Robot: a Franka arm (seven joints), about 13 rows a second.
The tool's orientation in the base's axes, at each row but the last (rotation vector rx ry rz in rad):
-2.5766 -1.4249 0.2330
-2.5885 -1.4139 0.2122
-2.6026 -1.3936 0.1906
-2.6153 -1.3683 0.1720
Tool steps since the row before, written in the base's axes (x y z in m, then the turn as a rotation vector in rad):
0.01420 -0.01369 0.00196 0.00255 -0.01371 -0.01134
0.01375 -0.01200 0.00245 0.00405 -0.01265 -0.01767
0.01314 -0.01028 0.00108 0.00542 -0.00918 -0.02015
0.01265 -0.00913 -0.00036 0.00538 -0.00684 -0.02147
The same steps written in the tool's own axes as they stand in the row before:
-0.00424 0.01830 -0.00632 -0.00977 0.01194 0.00922
-0.00283 0.01703 -0.00641 -0.00784 0.01405 0.01516
-0.00135 0.01599 -0.00469 -0.00413 0.01382 0.01765
-0.00031 0.01531 -0.00301 -0.00220 0.01277 0.01921

